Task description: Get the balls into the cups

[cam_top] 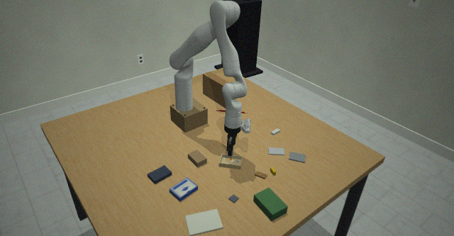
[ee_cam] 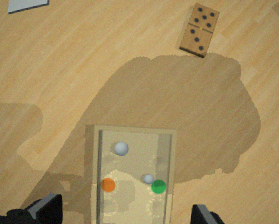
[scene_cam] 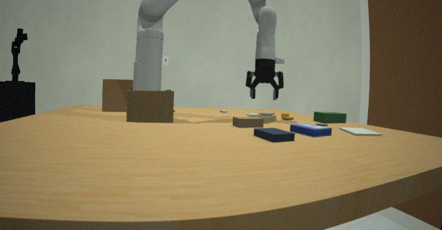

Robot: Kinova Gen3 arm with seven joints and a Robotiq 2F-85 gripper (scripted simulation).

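Now: hand 8 cm above the covered wooden puzzle. From my hand the other things lie so: brown block (13 cm to the right, 10 cm behind, 8 cm below); then pale grey tile (24 cm to the left, 9 cm below, 5 cm ahead); then yellow block (16 cm ahead, 13 cm to the left, 8 cm below).
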